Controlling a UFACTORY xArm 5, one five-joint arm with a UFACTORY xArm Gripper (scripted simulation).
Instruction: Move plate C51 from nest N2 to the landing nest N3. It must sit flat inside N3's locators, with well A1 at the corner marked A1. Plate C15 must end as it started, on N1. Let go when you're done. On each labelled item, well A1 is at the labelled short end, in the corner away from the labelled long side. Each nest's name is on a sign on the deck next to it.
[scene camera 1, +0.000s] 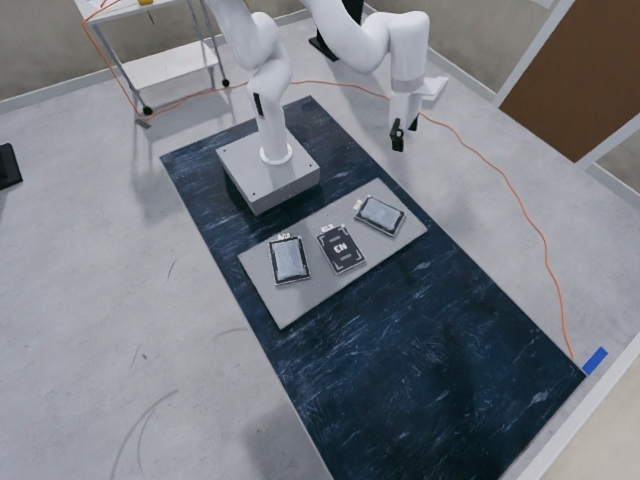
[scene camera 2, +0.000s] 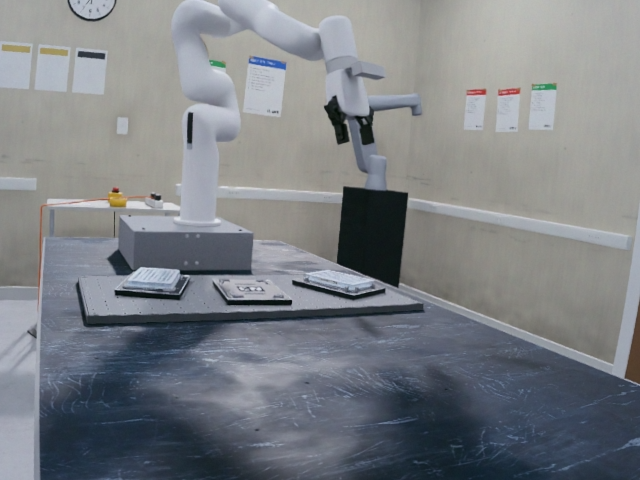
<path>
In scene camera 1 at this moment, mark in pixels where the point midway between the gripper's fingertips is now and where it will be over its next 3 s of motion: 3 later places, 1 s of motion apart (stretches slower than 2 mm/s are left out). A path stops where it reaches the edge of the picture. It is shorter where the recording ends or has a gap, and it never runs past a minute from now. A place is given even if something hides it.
The gripper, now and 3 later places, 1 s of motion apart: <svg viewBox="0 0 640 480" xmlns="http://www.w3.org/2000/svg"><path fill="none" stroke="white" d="M404 140L381 170L352 194L314 211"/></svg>
</path>
